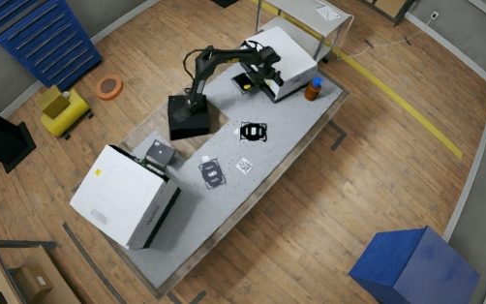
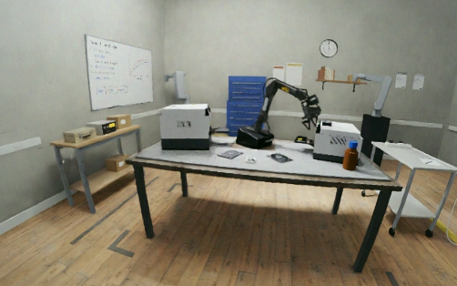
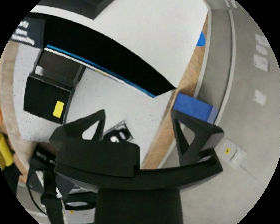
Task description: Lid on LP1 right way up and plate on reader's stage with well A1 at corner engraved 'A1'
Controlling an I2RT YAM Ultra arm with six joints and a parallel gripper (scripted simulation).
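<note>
Right now my hand is 170 mm past the dark lidded plate, 50 mm to the left of it and 130 mm above it. The rest, counted from my hand: brown capped bottle (160 mm ahead, 260 mm to the left, 110 mm below).
</note>
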